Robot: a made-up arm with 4 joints.
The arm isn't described. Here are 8 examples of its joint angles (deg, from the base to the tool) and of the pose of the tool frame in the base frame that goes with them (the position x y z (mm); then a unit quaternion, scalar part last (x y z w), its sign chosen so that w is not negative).
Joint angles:
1: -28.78 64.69 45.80 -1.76
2: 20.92 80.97 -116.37 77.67
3: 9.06 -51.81 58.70 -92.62
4: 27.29 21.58 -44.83 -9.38
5: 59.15 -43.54 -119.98 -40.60
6: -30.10 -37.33 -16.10 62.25
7: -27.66 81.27 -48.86 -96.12
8: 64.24 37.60 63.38 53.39
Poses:
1: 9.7 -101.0 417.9 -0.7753 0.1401 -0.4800 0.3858
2: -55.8 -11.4 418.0 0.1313 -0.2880 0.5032 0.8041
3: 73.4 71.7 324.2 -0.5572 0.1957 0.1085 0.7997
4: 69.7 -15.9 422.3 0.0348 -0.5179 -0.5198 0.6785
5: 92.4 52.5 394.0 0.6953 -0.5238 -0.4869 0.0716
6: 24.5 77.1 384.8 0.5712 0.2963 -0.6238 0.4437
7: 19.6 -15.1 526.6 -0.7932 -0.5900 -0.0780 0.1292
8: 159.3 -65.5 459.4 0.3232 -0.0890 -0.7787 0.5304
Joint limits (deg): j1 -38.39..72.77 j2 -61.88..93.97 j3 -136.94..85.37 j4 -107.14..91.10
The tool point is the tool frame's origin. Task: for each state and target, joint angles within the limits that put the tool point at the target. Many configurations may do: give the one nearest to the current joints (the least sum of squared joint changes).
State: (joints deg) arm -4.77 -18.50 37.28 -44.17
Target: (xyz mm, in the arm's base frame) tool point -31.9 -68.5 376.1
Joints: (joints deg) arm -33.92 23.05 43.91 -52.04
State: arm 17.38 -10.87 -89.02 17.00
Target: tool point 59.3 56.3 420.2
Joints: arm 32.73 -31.88 -69.98 14.75
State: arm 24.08 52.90 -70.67 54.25
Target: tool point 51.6 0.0 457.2
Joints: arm 31.30 62.56 -52.00 33.46
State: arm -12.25 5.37 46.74 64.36
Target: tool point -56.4 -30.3 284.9
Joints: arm -34.13 18.62 85.37 90.56
